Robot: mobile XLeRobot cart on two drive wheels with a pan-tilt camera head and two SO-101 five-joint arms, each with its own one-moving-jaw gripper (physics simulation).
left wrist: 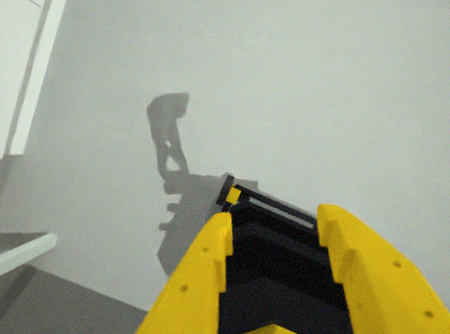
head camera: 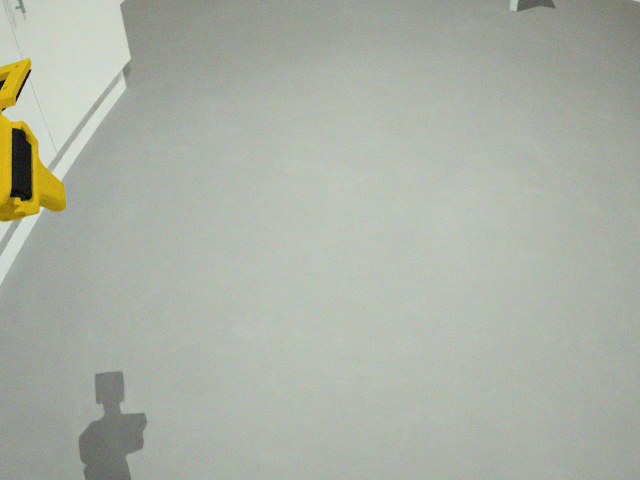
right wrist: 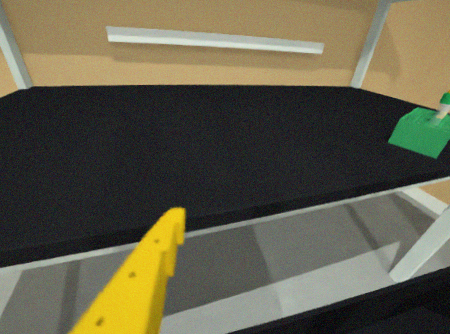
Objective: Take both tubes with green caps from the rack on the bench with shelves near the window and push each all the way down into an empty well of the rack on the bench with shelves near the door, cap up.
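In the right wrist view a green rack (right wrist: 417,134) stands at the right on the black bench top (right wrist: 200,140), cut off by the picture's edge. A tube with a green cap (right wrist: 444,99) stands upright in it. Which of the two benches this is, I cannot tell. My right gripper (right wrist: 175,220) shows one notched jaw, so it is fully open; it is in front of the bench's near edge, well left of the rack. My left gripper (left wrist: 276,211) is open and empty over the floor, its jaws with a gap between them. A second rack does not show.
A white cabinet (head camera: 67,46) stands at the upper left of the head view, beside my left arm (head camera: 20,165). A pale leg (head camera: 513,5) shows at its top right. White posts (right wrist: 371,45) rise at the bench's back; a pale leg (right wrist: 420,247) stands below it.
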